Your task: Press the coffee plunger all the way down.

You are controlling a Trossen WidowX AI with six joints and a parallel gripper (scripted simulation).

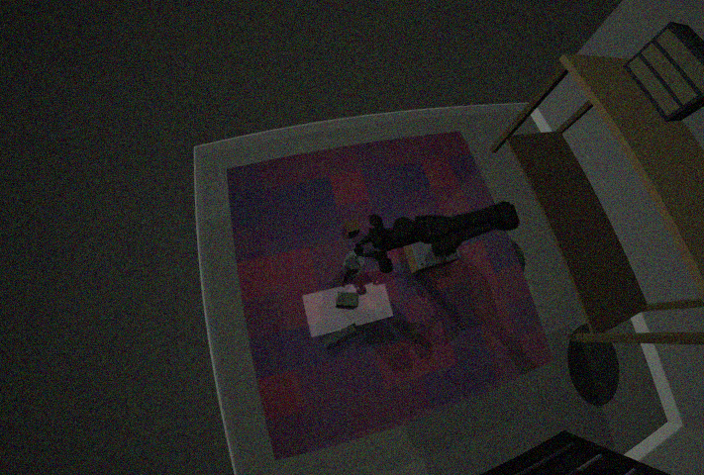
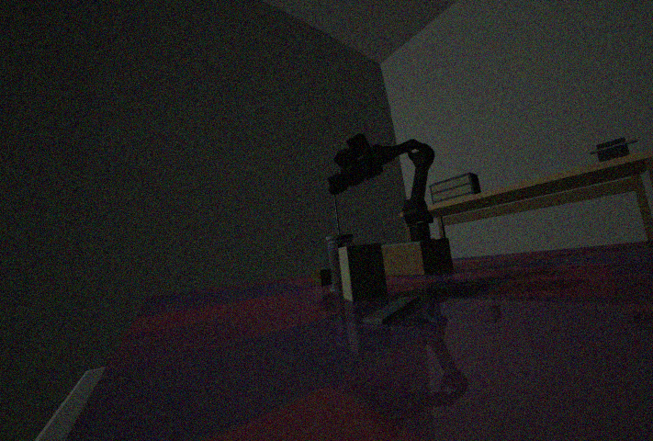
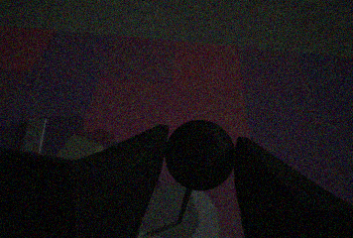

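Right now my gripper tip is 14 cm above the glass press and 1 cm to the right of it.
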